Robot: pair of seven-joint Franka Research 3 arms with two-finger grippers.
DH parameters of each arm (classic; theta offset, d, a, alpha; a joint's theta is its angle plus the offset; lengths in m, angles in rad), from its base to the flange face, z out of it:
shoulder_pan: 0 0.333 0 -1.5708
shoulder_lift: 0 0 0 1.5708
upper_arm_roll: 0 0.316 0.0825 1.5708
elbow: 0 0 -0.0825 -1.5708
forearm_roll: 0 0.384 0 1.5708
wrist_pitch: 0 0 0.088 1.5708
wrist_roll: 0 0.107 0 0
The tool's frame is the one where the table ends.
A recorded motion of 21 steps. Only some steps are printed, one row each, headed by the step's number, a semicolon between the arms.
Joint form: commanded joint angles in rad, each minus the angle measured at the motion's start. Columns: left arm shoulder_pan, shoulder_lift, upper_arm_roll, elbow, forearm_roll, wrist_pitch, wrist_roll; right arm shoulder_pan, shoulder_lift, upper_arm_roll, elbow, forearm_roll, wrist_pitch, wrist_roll.
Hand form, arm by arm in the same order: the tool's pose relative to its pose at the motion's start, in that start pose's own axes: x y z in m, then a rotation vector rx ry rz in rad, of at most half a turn. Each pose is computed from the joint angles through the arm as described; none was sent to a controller.
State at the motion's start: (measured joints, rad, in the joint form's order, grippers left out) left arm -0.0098 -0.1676 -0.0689 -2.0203 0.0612 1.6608 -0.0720; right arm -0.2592 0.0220 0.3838 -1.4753 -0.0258 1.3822 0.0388
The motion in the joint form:
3: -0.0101 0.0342 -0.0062 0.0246 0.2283 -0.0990 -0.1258; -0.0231 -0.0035 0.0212 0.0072 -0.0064 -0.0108 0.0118
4: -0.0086 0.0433 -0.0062 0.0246 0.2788 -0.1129 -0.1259; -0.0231 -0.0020 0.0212 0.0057 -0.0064 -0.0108 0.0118
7: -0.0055 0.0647 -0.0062 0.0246 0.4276 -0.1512 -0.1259; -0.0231 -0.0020 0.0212 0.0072 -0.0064 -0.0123 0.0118
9: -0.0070 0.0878 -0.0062 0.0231 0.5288 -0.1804 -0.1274; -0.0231 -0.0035 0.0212 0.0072 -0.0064 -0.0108 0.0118
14: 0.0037 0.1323 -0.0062 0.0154 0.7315 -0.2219 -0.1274; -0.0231 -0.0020 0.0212 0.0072 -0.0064 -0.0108 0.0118
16: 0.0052 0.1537 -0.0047 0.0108 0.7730 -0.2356 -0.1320; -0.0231 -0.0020 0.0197 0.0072 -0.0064 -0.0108 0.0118
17: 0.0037 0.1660 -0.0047 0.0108 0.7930 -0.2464 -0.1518; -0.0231 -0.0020 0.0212 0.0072 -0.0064 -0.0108 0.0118
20: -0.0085 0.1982 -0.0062 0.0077 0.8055 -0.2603 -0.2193; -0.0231 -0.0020 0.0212 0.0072 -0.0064 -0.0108 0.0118
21: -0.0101 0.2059 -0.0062 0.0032 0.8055 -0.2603 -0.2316; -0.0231 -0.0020 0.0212 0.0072 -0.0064 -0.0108 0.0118
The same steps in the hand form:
3: 0.0014 -0.0164 0.0083 0.2429 -0.0730 -0.0980; -0.0027 0.0017 -0.0040 -0.0070 0.0001 0.0153
4: 0.0027 -0.0225 0.0120 0.2952 -0.0884 -0.0969; -0.0021 0.0019 -0.0026 -0.0065 -0.0028 0.0152
7: 0.0057 -0.0399 0.0185 0.4488 -0.1249 -0.0941; -0.0023 0.0019 -0.0031 -0.0065 -0.0028 0.0152
9: 0.0094 -0.0497 0.0259 0.5557 -0.1594 -0.0887; -0.0027 0.0017 -0.0040 -0.0070 0.0001 0.0153
14: 0.0180 -0.0741 0.0384 0.7638 -0.2166 -0.0806; -0.0022 0.0019 -0.0033 -0.0064 -0.0013 0.0152
16: 0.0216 -0.0790 0.0476 0.8088 -0.2449 -0.0781; -0.0022 0.0027 -0.0033 -0.0063 -0.0014 0.0167
17: 0.0236 -0.0801 0.0519 0.8343 -0.2533 -0.0922; -0.0022 0.0019 -0.0033 -0.0064 -0.0013 0.0152
20: 0.0294 -0.0737 0.0668 0.8662 -0.2595 -0.1304; -0.0022 0.0019 -0.0033 -0.0064 -0.0013 0.0152
21: 0.0304 -0.0725 0.0723 0.8700 -0.2643 -0.1344; -0.0022 0.0019 -0.0033 -0.0064 -0.0013 0.0152

